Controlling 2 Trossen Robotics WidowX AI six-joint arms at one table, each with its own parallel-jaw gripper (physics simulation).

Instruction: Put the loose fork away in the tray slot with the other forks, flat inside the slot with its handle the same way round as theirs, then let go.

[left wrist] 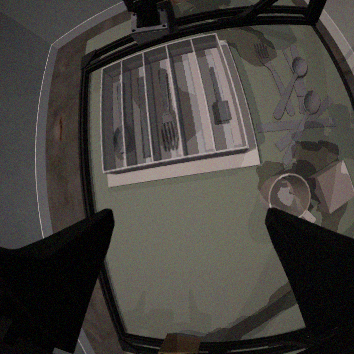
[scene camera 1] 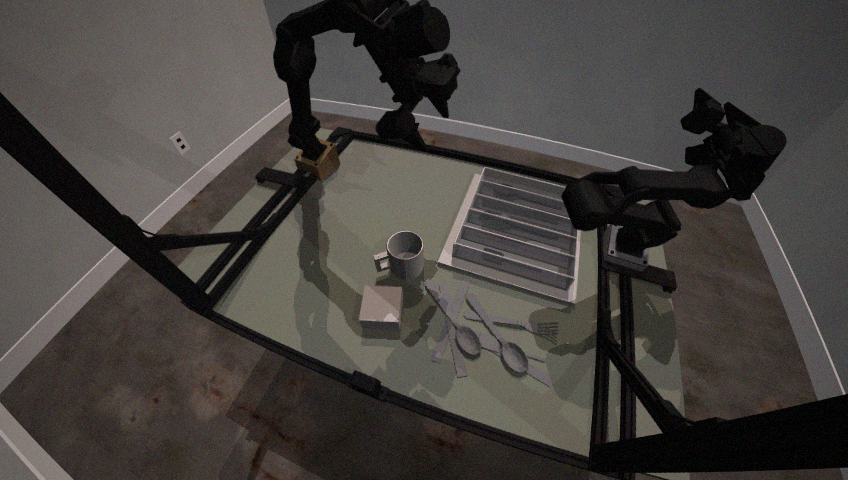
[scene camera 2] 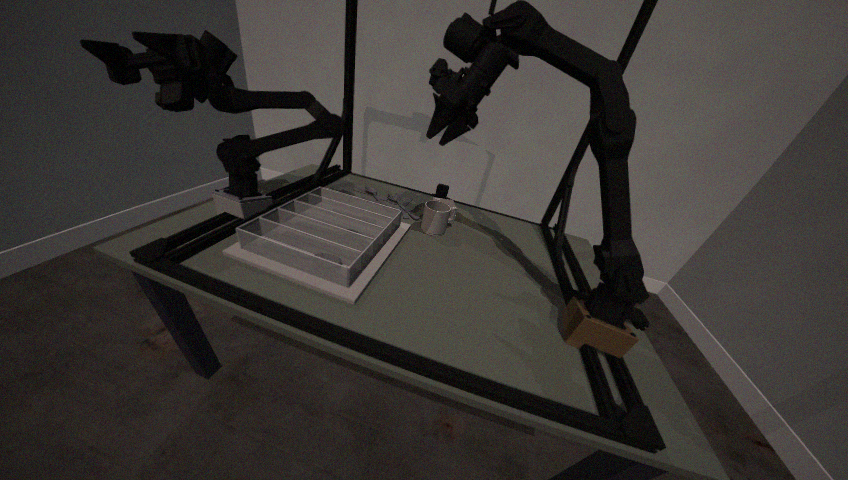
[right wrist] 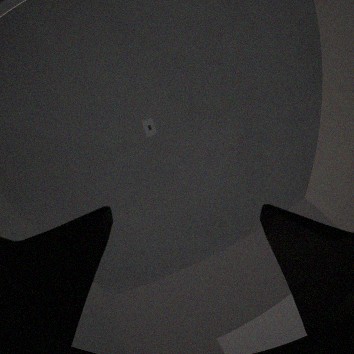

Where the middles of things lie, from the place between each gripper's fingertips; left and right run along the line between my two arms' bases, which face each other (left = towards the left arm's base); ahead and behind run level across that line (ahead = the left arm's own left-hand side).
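Taking the cutlery tray (scene camera 1: 539, 243) first, my right gripper is 30 cm to the right of it, 18 cm past it and 35 cm above it. The mug (scene camera 1: 405, 251) is 53 cm to the left of my right hand, 40 cm behind it and 33 cm below it, while the white box (scene camera 1: 381, 308) is 52 cm to the left of that same right hand, 52 cm behind it and 36 cm below it.
With the mug, my left gripper is 3 cm to the right of it, 14 cm past it and 24 cm above it. Counting from my left hand, I find the cutlery tray 21 cm to the right, 8 cm ahead and 26 cm below, and the white box 1 cm to the left, 26 cm behind and 27 cm below.
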